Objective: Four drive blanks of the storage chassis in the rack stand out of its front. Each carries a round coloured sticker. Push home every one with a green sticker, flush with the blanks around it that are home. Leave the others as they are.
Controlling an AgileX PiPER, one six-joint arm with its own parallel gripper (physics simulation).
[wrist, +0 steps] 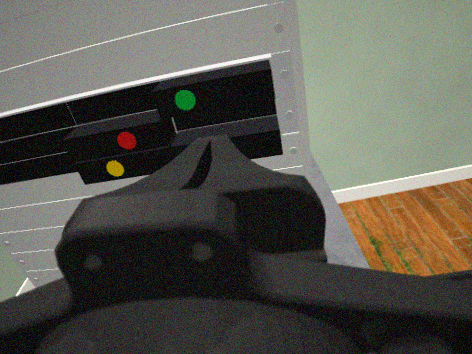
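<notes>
The blank with the green sticker [185,100] is at the upper right of the chassis's dark front; its top face shows and it stands out. The blank with the red sticker [127,140] stands out lower left of it, its top face also showing. The blank with the yellow sticker [115,168] is right below the red one. Another blank [265,142] stands out at the lower right; its sticker is hidden behind my gripper. My gripper [215,157] is shut and empty, its tips overlapping this lower right blank in the view, below the green sticker. Whether they touch it cannot be told.
Grey rack panels [125,45] lie above and below the dark blanks. The rack's right side post [290,95] has round screws. Beyond it are a green wall [380,90], a white skirting board [400,186] and a wooden floor [420,230].
</notes>
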